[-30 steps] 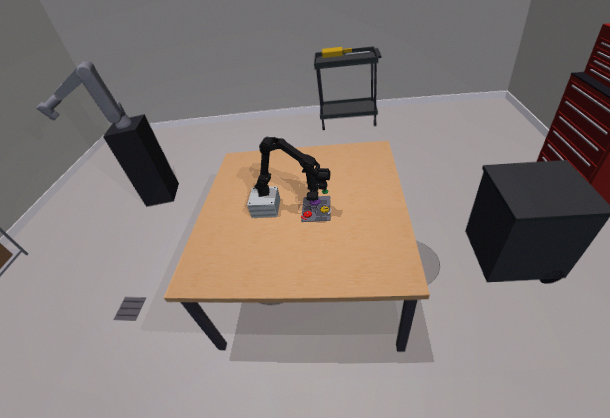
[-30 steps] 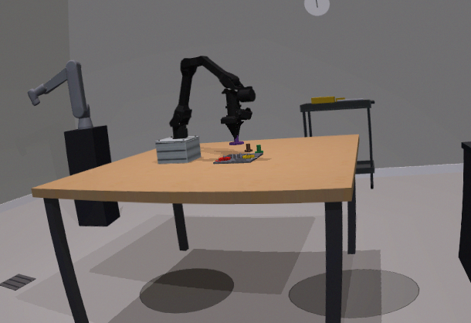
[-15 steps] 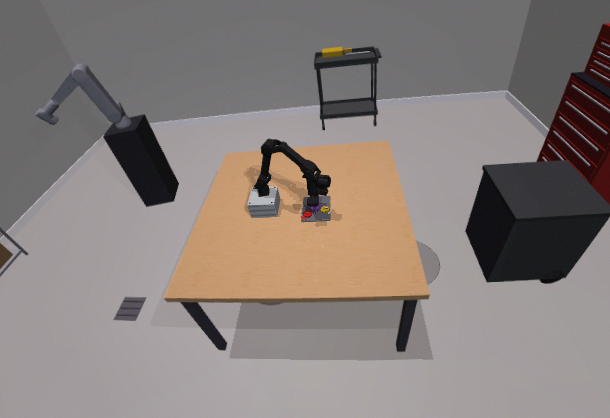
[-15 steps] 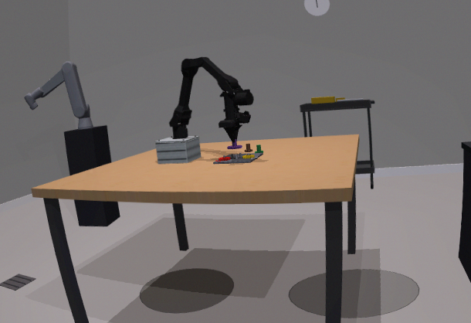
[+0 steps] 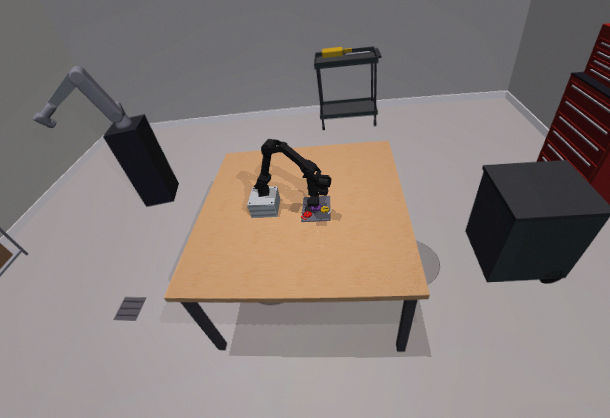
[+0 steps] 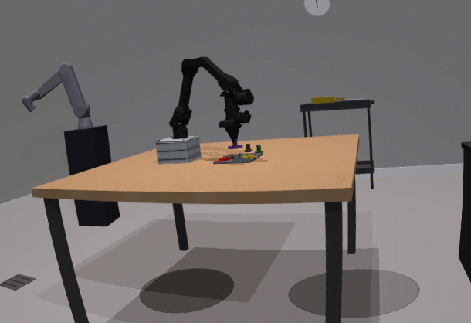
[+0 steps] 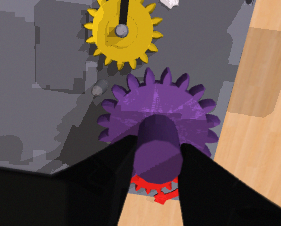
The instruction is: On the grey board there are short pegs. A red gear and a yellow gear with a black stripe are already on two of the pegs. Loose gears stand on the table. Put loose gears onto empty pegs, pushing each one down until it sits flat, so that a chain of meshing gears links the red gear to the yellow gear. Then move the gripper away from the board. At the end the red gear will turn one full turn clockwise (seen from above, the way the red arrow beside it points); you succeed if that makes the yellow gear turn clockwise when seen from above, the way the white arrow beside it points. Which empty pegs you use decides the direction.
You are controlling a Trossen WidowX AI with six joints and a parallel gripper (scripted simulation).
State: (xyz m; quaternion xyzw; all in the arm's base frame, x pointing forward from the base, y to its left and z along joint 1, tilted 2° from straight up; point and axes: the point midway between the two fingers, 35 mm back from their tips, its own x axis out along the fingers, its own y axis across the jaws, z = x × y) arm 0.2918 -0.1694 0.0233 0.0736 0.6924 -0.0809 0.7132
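My gripper tip is now 7 cm above the red gear, 5 cm past it and 1 cm to the right of it. The rest, counted from my gripper tip: purple gear: 1 cm below; then green gear: 19 cm to the left, 9 cm ahead, 7 cm below; then grey board: 8 cm below, 5 cm to the left.
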